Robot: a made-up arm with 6 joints.
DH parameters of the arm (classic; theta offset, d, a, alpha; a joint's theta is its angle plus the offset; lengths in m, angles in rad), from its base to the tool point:
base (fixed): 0.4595 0 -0.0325 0
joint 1: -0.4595 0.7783 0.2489 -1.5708
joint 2: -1.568 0 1.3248 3.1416
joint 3: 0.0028 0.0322 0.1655 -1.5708
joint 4: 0 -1.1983 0.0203 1.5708
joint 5: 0 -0.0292 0.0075 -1.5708
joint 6: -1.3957 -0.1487 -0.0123 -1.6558
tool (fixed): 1.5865 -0.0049 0 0
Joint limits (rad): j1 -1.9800..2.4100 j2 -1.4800..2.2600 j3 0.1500..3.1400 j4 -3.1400..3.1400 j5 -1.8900..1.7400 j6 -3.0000..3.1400
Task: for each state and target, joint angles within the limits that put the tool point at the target. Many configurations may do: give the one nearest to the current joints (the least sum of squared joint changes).
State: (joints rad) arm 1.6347 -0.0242 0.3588 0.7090 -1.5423 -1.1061
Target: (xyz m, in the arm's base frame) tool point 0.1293 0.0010 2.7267
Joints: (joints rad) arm 1.0343 -0.7150 0.1500 1.1074 -1.7848 -1.1026
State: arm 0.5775 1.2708 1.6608 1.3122 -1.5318 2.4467
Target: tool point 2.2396 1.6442 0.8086
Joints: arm 0.6843 1.5700 1.5014 1.3066 -1.4111 2.4574
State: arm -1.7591 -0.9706 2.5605 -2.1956 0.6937 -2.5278
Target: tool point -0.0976 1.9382 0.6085
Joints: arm -1.6140 -1.0789 2.6376 -2.1845 0.6968 -2.5266
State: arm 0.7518 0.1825 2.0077 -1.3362 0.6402 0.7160
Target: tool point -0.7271 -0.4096 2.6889
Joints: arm 0.3609 0.1170 2.6265 -1.2698 0.6474 0.7094
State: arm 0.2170 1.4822 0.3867 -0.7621 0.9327 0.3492
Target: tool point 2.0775 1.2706 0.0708
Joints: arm 0.5876 1.3813 0.3525 -0.7462 0.9347 0.3483
